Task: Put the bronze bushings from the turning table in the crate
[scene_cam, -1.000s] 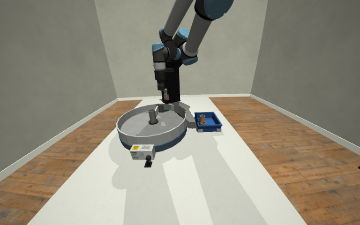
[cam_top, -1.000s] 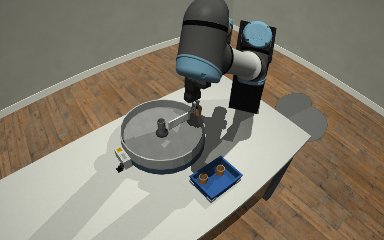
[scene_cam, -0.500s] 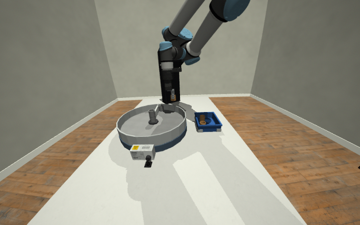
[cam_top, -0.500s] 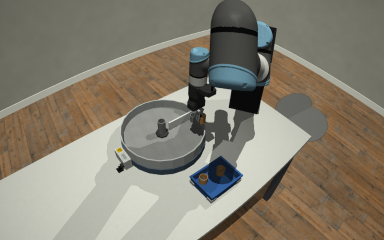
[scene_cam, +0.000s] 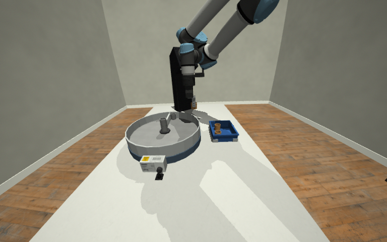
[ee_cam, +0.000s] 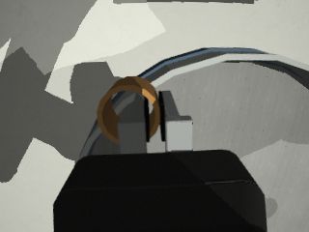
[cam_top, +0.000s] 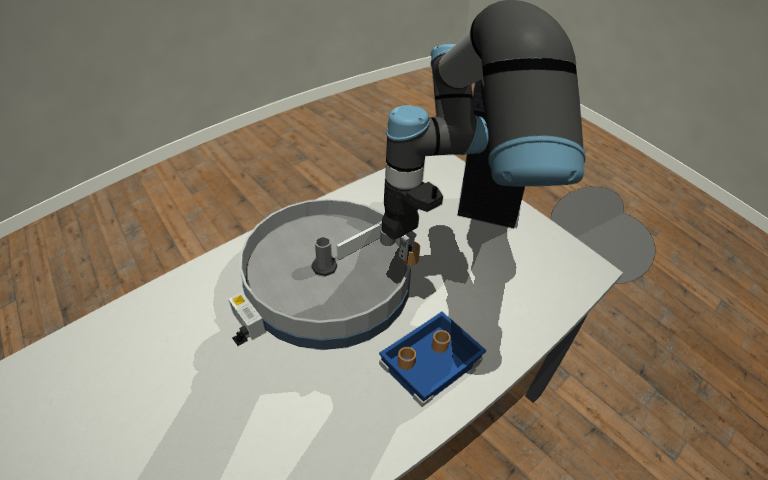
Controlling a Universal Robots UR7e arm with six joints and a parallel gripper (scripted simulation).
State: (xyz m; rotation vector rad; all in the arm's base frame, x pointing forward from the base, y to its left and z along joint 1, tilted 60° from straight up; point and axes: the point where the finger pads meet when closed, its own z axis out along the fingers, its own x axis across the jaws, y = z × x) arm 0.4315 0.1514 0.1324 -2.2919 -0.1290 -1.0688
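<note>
My gripper is now 180 mm to the right of the blue crate, 160 mm above it and 20 mm past it. The rest, counted from my hand: round turning table 170 mm ahead, 140 mm below, 120 mm to the right.
</note>
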